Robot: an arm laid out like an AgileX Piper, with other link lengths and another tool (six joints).
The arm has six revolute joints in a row. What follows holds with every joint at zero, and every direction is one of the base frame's.
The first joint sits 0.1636 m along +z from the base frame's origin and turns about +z.
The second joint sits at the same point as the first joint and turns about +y.
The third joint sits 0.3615 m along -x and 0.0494 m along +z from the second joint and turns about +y.
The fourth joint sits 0.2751 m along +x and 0.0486 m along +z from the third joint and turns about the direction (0.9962, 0, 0.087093).
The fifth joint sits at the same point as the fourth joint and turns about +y.
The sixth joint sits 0.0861 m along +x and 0.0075 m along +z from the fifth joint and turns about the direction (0.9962, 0, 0.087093).
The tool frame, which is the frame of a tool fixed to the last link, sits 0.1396 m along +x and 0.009 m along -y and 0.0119 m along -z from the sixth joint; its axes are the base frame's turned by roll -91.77, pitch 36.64 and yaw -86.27 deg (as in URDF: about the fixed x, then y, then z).
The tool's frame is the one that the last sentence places.
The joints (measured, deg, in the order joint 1, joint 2, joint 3, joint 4, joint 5, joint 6), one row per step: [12.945, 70.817, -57.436, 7.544, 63.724, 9.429]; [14.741, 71.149, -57.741, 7.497, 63.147, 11.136]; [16.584, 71.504, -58.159, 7.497, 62.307, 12.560]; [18.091, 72.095, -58.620, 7.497, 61.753, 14.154]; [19.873, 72.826, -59.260, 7.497, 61.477, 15.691]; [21.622, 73.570, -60.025, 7.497, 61.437, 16.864]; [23.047, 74.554, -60.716, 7.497, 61.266, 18.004]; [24.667, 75.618, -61.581, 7.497, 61.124, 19.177]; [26.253, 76.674, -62.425, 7.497, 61.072, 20.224]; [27.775, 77.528, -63.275, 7.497, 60.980, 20.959]
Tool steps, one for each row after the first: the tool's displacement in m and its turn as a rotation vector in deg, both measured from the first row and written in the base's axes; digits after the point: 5 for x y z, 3 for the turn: [0.00123, 0.00899, 0.00075, 0.545, -0.221, 0.119]; [0.00354, 0.01878, 0.00229, 1.173, -0.803, 0.519]; [0.00567, 0.02736, 0.00277, 1.743, -0.874, 0.461]; [0.00694, 0.03732, 0.00335, 2.239, -0.709, 0.767]; [0.00764, 0.04710, 0.00431, 2.593, -0.487, 1.411]; [0.00943, 0.05587, 0.00371, 2.861, -0.101, 1.741]; [0.01117, 0.06601, 0.00359, 3.152, 0.244, 2.239]; [0.01225, 0.07598, 0.00318, 3.358, 0.661, 2.830]; [0.01300, 0.08559, 0.00377, 3.577, 0.789, 3.651]
